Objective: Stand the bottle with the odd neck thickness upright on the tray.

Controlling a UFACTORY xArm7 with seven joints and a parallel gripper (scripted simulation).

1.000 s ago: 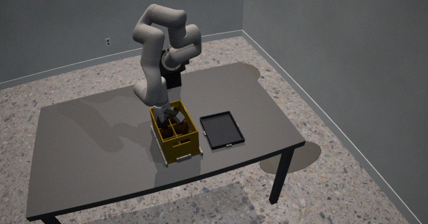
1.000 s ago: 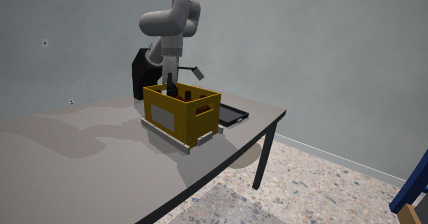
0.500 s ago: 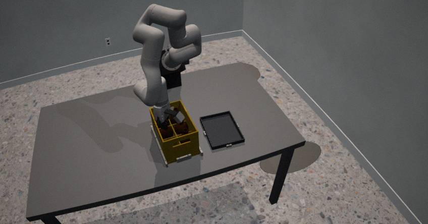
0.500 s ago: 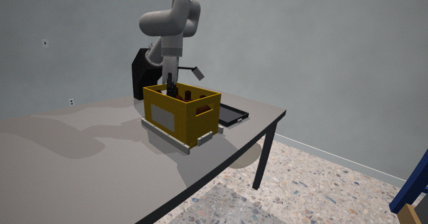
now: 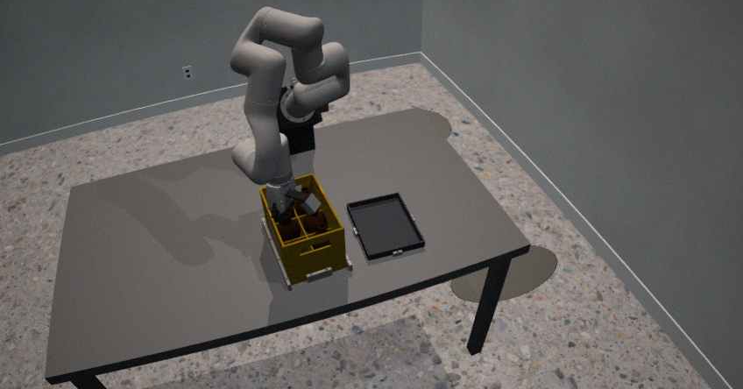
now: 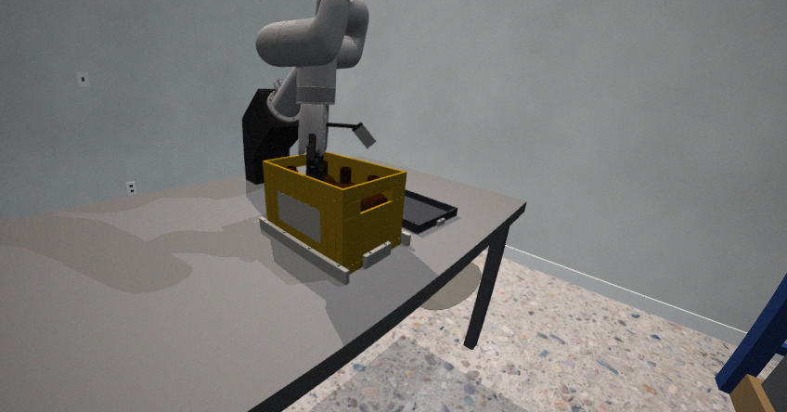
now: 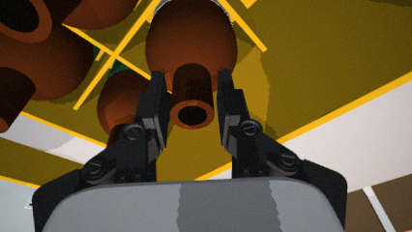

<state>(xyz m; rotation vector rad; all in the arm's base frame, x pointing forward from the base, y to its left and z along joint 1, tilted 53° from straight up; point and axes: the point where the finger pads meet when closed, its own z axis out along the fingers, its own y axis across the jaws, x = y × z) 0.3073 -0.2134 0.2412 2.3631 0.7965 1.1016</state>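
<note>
My gripper is now 70 mm above the yellow crate, 40 mm to the right of it and 10 mm short of it. The rest, counted from my hand: black tray: 300 mm to the left, 150 mm below, 100 mm ahead.
</note>
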